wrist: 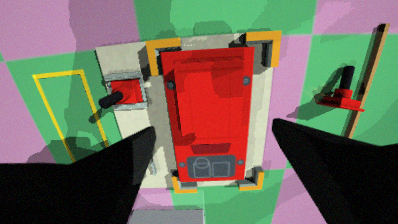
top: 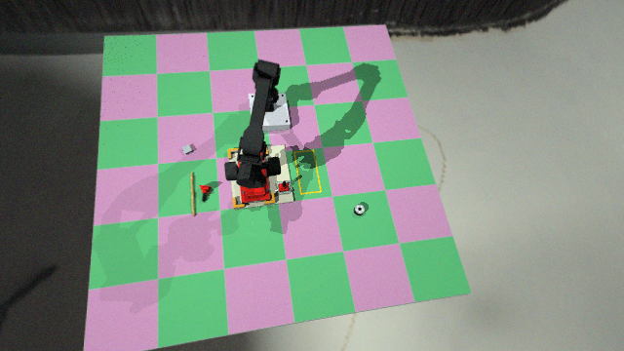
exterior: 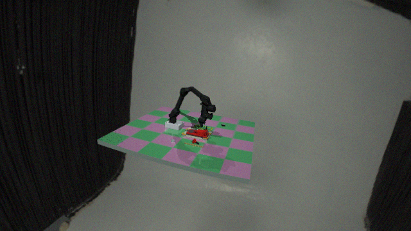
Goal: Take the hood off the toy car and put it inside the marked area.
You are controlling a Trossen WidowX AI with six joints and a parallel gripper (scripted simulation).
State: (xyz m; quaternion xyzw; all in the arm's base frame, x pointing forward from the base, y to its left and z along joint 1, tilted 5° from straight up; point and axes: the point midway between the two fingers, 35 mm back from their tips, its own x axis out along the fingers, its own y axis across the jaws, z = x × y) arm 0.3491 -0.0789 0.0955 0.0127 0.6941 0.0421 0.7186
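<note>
Right now my gripper tip is 6 cm above the red hood. From my gripper tip the other things lie so: wooden stick: 23 cm to the right, 10 cm below.
</note>
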